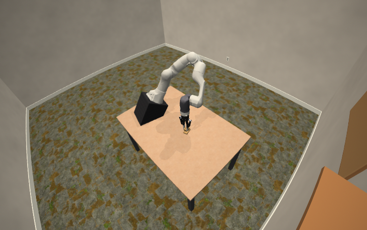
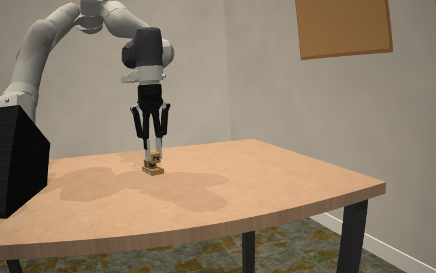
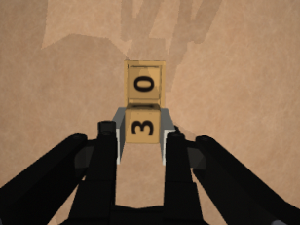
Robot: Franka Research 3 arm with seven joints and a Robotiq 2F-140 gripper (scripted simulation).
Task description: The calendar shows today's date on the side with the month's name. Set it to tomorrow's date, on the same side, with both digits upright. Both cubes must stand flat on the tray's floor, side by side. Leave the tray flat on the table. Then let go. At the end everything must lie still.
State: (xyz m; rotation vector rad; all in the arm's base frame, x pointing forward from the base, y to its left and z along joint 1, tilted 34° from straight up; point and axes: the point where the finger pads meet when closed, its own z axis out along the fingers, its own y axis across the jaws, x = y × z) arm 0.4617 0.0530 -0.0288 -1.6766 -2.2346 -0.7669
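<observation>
The cube is 5 cm below my hand, 3 cm to the left of it and 1 cm behind it. The rest, counted from my hand: wooden calendar tray 7 cm below, 2 cm to the left, 1 cm behind.
</observation>
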